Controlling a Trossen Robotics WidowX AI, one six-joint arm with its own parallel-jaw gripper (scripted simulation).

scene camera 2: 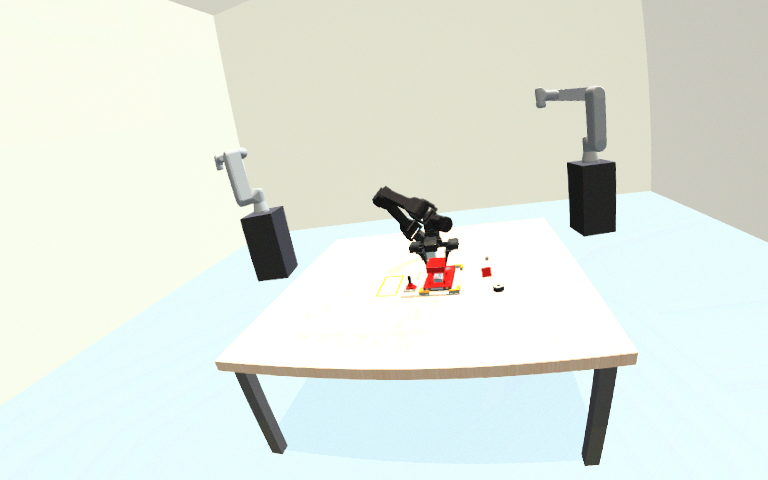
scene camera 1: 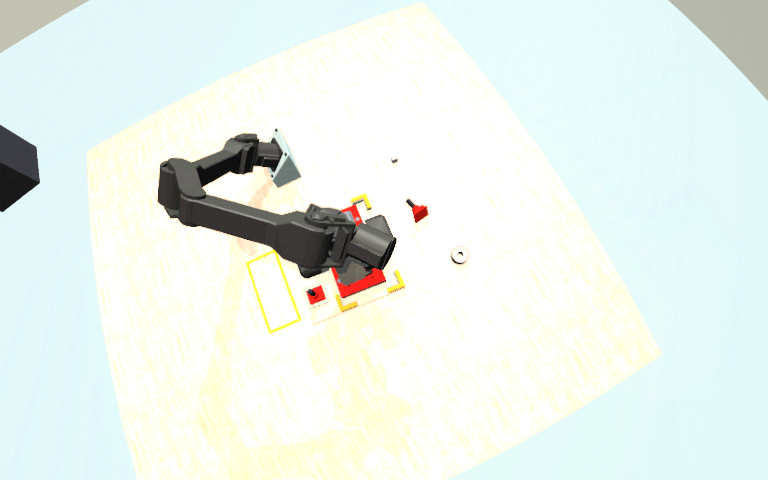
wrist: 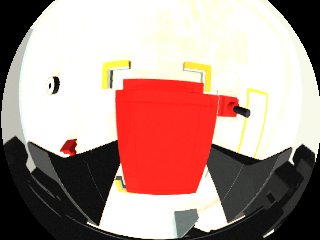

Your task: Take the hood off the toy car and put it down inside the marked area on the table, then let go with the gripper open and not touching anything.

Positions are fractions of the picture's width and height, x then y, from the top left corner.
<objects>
my gripper: scene camera 2 0.57, 0.56; scene camera 1 0.46, 0.54; wrist 0.51, 0.61
</objects>
